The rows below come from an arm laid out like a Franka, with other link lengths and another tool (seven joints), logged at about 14 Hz.
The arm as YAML. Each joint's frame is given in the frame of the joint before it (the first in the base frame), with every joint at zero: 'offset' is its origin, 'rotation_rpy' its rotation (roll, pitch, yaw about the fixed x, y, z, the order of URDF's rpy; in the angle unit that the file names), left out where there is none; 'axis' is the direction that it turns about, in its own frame. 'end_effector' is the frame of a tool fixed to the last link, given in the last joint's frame.
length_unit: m
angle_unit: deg
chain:
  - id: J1
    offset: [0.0, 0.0, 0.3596]
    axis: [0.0, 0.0, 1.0]
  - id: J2
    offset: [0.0, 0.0, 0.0]
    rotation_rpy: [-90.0, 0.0, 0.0]
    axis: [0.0, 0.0, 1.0]
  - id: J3
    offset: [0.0, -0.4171, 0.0]
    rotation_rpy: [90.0, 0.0, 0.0]
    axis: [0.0, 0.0, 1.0]
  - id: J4
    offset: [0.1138, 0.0, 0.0]
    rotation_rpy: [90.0, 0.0, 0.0]
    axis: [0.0, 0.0, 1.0]
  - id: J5
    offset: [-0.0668, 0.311, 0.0]
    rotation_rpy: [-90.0, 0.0, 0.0]
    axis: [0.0, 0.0, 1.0]
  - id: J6
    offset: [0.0, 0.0, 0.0]
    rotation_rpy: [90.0, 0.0, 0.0]
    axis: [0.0, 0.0, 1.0]
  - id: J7
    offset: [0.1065, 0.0, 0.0]
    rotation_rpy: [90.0, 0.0, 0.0]
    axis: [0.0, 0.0, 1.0]
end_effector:
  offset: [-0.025, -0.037, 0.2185]
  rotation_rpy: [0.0, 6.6, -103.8]
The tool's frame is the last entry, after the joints.
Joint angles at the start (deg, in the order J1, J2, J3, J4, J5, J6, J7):
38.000 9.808 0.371 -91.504 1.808 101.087 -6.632
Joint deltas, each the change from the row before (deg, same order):
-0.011 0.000 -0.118 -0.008 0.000 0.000 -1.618
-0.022 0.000 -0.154 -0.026 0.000 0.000 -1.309
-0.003 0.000 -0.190 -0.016 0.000 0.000 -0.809
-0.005 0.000 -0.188 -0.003 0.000 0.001 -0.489
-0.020 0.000 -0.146 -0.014 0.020 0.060 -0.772
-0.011 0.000 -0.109 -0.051 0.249 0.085 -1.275
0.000 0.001 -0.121 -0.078 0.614 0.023 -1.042
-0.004 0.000 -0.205 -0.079 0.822 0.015 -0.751
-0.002 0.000 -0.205 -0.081 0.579 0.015 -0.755
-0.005 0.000 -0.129 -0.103 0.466 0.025 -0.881
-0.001 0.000 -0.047 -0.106 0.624 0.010 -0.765
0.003 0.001 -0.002 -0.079 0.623 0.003 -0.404
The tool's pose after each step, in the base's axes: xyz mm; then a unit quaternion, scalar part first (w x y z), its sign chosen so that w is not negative. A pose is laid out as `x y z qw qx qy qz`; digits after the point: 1 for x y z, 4 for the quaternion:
429.0 387.9 538.0 0.0695 -0.2584 -0.9633 -0.0228
429.9 385.6 537.8 0.0695 -0.2489 -0.9658 -0.0221
430.9 383.6 537.7 0.0693 -0.2437 -0.9671 -0.0217
432.1 381.9 537.6 0.0691 -0.2412 -0.9678 -0.0214
433.2 380.3 537.6 0.0688 -0.2360 -0.9691 -0.0215
433.4 379.2 537.5 0.0702 -0.2266 -0.9712 -0.0226
432.7 379.2 537.3 0.0744 -0.2196 -0.9724 -0.0252
432.1 379.3 537.3 0.0797 -0.2161 -0.9727 -0.0292
432.0 378.8 537.2 0.0835 -0.2122 -0.9731 -0.0318
431.7 378.3 536.8 0.0866 -0.2065 -0.9740 -0.0337
430.4 378.9 536.5 0.0910 -0.2013 -0.9746 -0.0365
429.0 380.2 536.4 0.0953 -0.1987 -0.9746 -0.0396

